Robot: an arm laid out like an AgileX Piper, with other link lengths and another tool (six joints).
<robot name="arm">
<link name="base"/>
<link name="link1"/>
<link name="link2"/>
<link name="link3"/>
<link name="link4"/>
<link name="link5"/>
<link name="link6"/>
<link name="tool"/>
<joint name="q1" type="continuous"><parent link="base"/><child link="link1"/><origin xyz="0 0 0.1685" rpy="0 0 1.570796"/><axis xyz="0 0 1"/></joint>
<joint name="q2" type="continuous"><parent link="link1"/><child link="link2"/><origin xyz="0 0 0" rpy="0 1.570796 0"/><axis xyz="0 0 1"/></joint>
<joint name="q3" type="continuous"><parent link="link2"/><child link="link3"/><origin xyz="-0.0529 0.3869 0" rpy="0 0 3.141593"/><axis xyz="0 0 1"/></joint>
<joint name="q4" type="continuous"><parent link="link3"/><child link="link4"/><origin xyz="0.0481 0.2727 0" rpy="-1.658 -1.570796 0"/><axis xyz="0 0 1"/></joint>
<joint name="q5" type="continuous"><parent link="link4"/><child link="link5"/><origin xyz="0 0 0" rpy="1.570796 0 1.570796"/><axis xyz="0 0 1"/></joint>
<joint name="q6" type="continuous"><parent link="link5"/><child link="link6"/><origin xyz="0 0.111 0" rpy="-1.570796 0 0"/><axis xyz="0 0 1"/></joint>
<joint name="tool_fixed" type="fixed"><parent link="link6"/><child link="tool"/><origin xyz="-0.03 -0.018 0.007" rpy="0.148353 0 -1.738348"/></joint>
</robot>
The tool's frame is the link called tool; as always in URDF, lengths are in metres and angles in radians. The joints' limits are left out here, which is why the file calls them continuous.
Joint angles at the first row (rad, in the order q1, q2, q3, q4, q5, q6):
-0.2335 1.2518 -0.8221 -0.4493 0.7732 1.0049
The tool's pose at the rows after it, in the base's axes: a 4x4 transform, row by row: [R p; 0 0 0 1], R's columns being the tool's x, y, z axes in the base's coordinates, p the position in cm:
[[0.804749, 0.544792, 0.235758, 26.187], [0.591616, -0.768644, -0.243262, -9.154], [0.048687, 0.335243, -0.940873, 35.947], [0, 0, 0, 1]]
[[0.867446, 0.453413, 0.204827, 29.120], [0.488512, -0.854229, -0.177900, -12.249], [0.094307, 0.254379, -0.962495, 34.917], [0, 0, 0, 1]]
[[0.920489, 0.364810, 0.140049, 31.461], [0.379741, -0.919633, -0.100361, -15.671], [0.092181, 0.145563, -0.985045, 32.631], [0, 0, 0, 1]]
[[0.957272, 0.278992, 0.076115, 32.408], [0.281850, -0.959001, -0.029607, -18.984], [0.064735, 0.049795, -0.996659, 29.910], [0, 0, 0, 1]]
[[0.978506, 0.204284, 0.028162, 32.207], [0.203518, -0.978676, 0.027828, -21.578], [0.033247, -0.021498, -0.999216, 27.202], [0, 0, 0, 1]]
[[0.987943, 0.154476, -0.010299, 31.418], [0.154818, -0.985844, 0.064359, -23.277], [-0.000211, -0.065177, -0.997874, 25.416], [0, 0, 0, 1]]
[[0.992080, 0.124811, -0.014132, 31.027], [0.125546, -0.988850, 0.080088, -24.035], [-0.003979, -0.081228, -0.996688, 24.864], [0, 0, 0, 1]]
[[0.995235, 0.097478, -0.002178, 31.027], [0.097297, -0.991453, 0.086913, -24.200], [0.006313, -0.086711, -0.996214, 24.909], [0, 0, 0, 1]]
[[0.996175, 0.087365, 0.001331, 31.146], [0.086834, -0.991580, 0.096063, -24.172], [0.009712, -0.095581, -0.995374, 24.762], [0, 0, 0, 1]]
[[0.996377, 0.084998, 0.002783, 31.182], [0.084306, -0.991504, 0.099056, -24.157], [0.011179, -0.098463, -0.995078, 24.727], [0, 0, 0, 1]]
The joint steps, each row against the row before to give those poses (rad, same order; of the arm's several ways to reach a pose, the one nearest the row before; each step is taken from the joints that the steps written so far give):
-0.1252 0.1081 -0.0585 0.1229 -0.0105 -0.0574
-0.0866 0.1189 -0.0802 0.0984 0.0026 -0.0130
-0.0775 0.1323 -0.0727 0.0768 0.0309 -0.0061
-0.0748 0.1103 -0.0458 0.0477 0.0281 -0.0045
-0.0644 0.0802 -0.0117 0.0266 0.0063 -0.0020
-0.0476 0.0461 0.0000 0.0043 0.0088 -0.0018
-0.0235 0.0147 0.0000 0.0097 0.0000 0.0000
-0.0065 -0.0003 0.0000 0.0138 -0.0018 0.0133
0.0000 0.0044 -0.0001 0.0107 0.0000 0.0037
0.0000 0.0012 0.0001 0.0040 0.0000 0.0000

